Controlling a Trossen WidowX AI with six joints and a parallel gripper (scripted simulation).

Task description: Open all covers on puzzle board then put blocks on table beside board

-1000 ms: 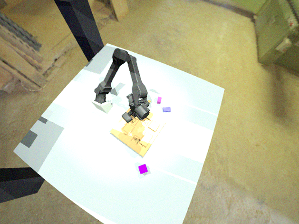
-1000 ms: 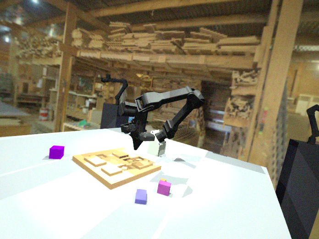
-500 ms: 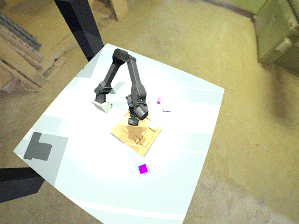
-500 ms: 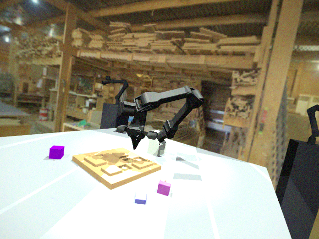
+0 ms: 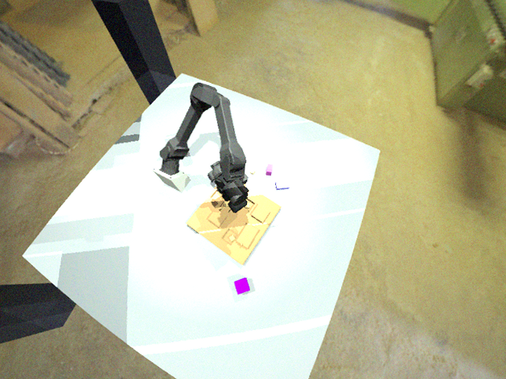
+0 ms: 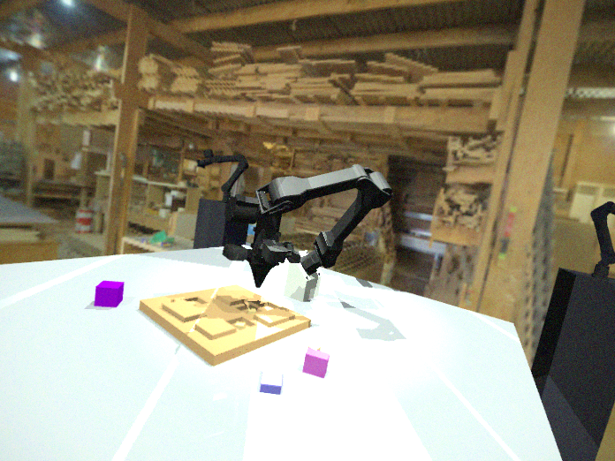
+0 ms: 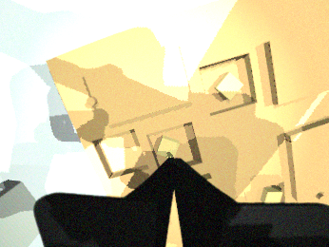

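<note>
My gripper tip is now 7 cm above the tan puzzle board, 5 cm short of it and 3 cm to the left of it. From my gripper tip the other things lie so: pink block 22 cm to the left, 10 cm ahead, 7 cm below; then purple block 29 cm to the right, 19 cm ahead, 6 cm below; then lavender block 18 cm ahead, 17 cm to the left, 8 cm below.
</note>
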